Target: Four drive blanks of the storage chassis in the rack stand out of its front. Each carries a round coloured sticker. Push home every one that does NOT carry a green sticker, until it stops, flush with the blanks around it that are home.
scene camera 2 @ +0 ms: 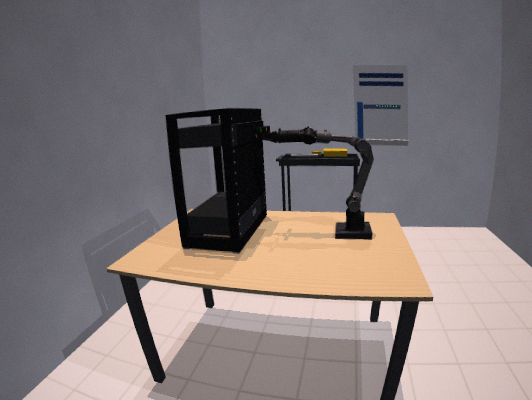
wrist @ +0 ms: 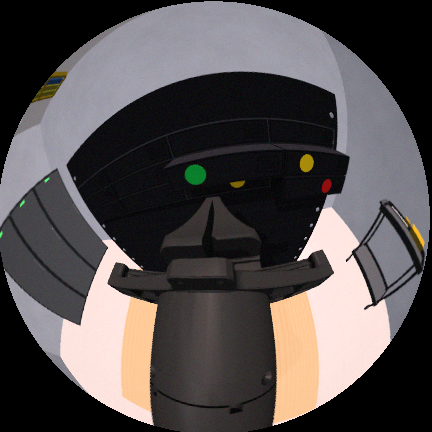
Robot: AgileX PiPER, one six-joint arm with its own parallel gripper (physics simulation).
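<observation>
The storage chassis (scene camera 2: 200,136) (wrist: 217,132) is high in the black rack (scene camera 2: 175,180). In the wrist view, a blank with a green sticker (wrist: 195,174) stands out of its front. Right of it, a blank with a yellow sticker (wrist: 306,163) stands out, with a protruding red-stickered blank (wrist: 326,186) below. Under the green one, a blank with another yellow sticker (wrist: 237,184) sits much farther back and looks about flush. The overhang hides that sticker's upper part. My gripper (wrist: 213,204) (scene camera 2: 268,134) is shut and empty, its tips near this lower blank; contact cannot be told.
The arm's base (scene camera 2: 353,230) stands on the wooden table (scene camera 2: 320,270). A dark cart (scene camera 2: 320,161) with a yellow object (scene camera 2: 335,152) stands behind the table. In the wrist view, a grey panelled cabinet (wrist: 55,245) is at the left. Another dark unit (scene camera 2: 207,215) is low in the rack.
</observation>
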